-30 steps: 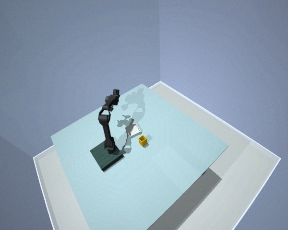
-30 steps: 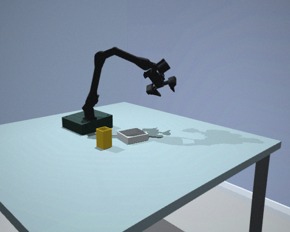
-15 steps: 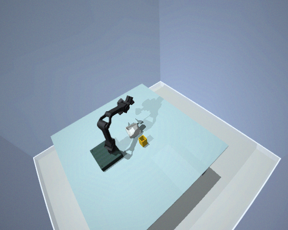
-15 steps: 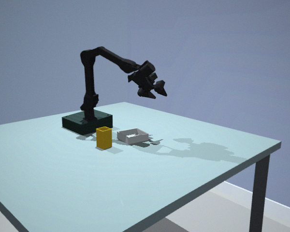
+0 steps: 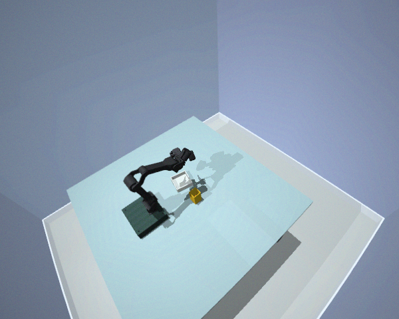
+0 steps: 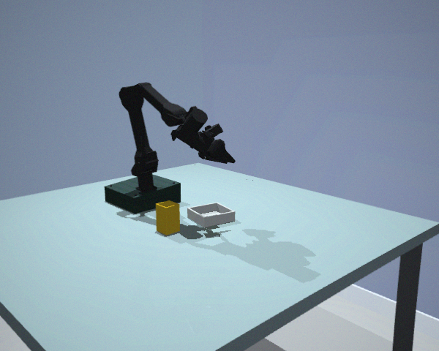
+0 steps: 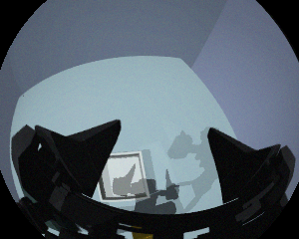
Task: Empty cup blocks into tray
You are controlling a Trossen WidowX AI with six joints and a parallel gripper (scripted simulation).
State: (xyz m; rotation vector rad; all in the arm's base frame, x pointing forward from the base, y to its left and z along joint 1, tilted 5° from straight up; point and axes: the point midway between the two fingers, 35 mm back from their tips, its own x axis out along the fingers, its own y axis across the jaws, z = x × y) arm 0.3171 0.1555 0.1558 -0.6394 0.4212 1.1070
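The yellow square cup is 4 cm behind my gripper tip, 23 cm to the right of it and 19 cm below it.
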